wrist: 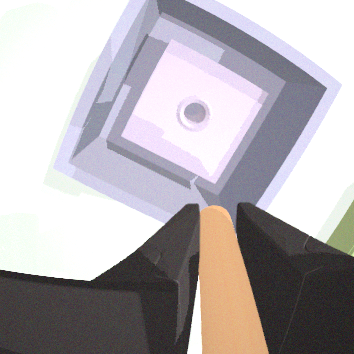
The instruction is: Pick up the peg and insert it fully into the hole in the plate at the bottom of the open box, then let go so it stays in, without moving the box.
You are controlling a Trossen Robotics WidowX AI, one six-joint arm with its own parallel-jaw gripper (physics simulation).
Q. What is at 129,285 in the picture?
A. My gripper.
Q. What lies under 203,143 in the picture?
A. A pale pink plate.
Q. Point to a box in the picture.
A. At 300,92
